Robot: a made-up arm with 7 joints. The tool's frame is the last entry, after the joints.
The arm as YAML. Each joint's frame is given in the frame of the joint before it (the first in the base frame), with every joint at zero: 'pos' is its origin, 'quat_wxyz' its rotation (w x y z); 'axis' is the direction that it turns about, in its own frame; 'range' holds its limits. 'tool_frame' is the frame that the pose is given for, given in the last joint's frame.
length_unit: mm
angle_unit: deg
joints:
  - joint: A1
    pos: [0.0, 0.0, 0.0]
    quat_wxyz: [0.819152, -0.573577, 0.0, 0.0]
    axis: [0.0, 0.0, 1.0]
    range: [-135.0, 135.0]
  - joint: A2
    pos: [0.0, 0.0, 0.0]
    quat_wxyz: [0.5, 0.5, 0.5, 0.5]
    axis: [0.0, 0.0, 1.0]
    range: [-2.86, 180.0]
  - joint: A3
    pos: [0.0, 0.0, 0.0]
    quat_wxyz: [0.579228, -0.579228, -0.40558, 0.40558]
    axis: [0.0, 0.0, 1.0]
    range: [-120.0, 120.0]
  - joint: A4
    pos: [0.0, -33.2, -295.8]
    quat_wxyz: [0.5, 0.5, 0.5, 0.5]
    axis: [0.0, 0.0, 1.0]
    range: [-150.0, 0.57]
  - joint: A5
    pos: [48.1, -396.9, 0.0]
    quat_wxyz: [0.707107, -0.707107, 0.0, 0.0]
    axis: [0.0, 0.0, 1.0]
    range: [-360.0, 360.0]
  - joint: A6
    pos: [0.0, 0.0, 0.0]
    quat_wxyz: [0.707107, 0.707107, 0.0, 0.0]
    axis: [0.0, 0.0, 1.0]
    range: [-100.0, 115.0]
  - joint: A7
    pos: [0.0, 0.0, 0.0]
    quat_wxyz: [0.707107, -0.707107, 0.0, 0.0]
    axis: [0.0, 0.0, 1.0]
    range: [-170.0, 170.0]
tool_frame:
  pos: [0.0, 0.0, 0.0]
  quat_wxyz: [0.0, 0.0, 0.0, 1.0]
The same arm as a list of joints. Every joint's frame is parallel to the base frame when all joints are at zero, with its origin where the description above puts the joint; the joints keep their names.
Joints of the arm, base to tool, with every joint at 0 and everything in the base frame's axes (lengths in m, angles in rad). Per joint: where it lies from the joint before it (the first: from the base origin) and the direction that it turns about. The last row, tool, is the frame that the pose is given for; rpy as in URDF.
A1: axis 0 0.9397 0.342 xyz 0.0000 0.0000 0.0000
A2: axis 1 0 0 xyz 0.0000 0.0000 0.0000
A3: axis 0 0 1 xyz 0.0000 0.0000 0.0000
A4: axis 0 1 0 xyz 0.0332 0.0000 -0.2958
A5: axis 0 0 1 xyz -0.0481 0.0000 -0.3969
A6: axis 0 1 0 xyz 0.0000 0.0000 0.0000
A7: axis 0 0 1 xyz 0.0000 0.0000 0.0000
tool: xyz 0.0000 0.0000 0.0000 rpy 0.0000 0.0000 0.0000
Joint limits (rad, base to tool): -2.3562..2.3562 -0.0499..3.1416 -2.0944..2.0944 -2.6180..0.0099 -6.2832..6.2832 -1.7453..2.0071 -2.9671..2.9671

